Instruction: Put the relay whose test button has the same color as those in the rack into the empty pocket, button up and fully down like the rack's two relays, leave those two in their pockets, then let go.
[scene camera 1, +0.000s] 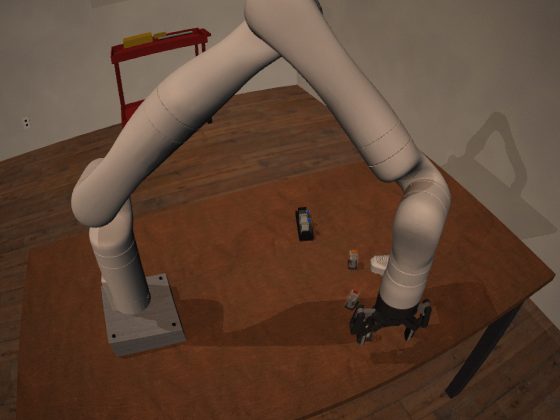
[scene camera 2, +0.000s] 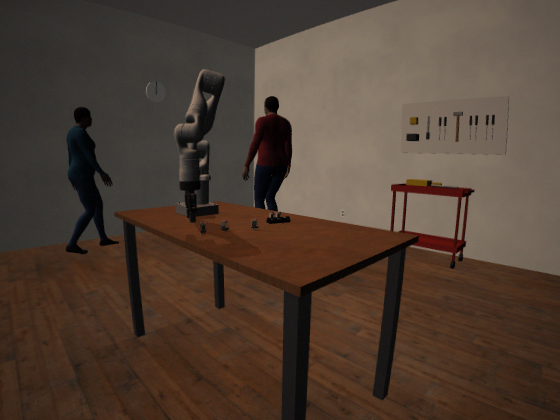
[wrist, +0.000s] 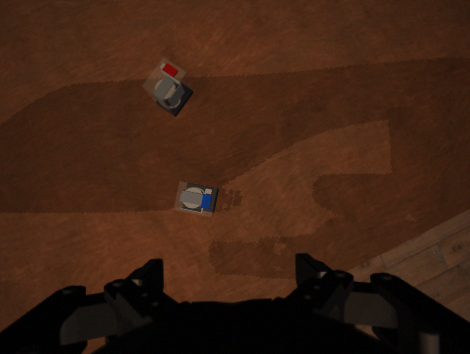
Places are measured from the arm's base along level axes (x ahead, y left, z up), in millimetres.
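Where they show: gripper, fingertip midpoint: (scene camera 1: 384, 339) (scene camera 2: 191, 220) (wrist: 230, 271); arm's base, origin of the base link: (scene camera 1: 131, 298) (scene camera 2: 200, 202).
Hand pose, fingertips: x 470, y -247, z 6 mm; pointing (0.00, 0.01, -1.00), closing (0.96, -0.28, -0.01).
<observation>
Things, the pixels of their centre, and the offset from my fingertips. "spot": a spot on its surface instead.
- relay with a blue button, body centre: (wrist: 198, 198) (scene camera 1: 366, 332) (scene camera 2: 203, 227) 10 mm back, 51 mm left, 36 mm down
- red-button relay, body centre: (wrist: 171, 90) (scene camera 1: 352, 300) (scene camera 2: 224, 225) 6 mm back, 143 mm left, 36 mm down
- orange-button relay, body centre: (scene camera 1: 352, 260) (scene camera 2: 254, 223) 41 mm ahead, 257 mm left, 36 mm down
- black rack, surface spot: (scene camera 1: 306, 237) spot: 33 mm back, 376 mm left, 46 mm down
The relay with a blue button (scene camera 1: 368, 337) (scene camera 2: 203, 227) (wrist: 195, 198) stands on the table, button up; in scene view 1 a finger partly hides it. My gripper (scene camera 1: 386, 340) (scene camera 2: 192, 219) (wrist: 230, 271) is open and empty, pointing down above the table; in the wrist view this relay lies ahead of the fingertips, left of their midline. The red-button relay (scene camera 1: 352, 299) (scene camera 2: 224, 225) (wrist: 170, 87) and orange-button relay (scene camera 1: 353, 260) (scene camera 2: 254, 224) stand apart from it. The black rack (scene camera 1: 306, 237) (scene camera 2: 286, 220) holds two relays with blue buttons (scene camera 1: 304, 220); its empty pocket is too small to make out.
A white shoe-like object (scene camera 1: 379, 264) lies beside the orange-button relay, partly behind the arm. The robot's base (scene camera 1: 145, 330) stands at the table's other end. A table edge runs near the gripper. Two people (scene camera 2: 272, 140) (scene camera 2: 85, 165) and a red cart (scene camera 1: 150, 48) (scene camera 2: 432, 190) are beyond the table.
</observation>
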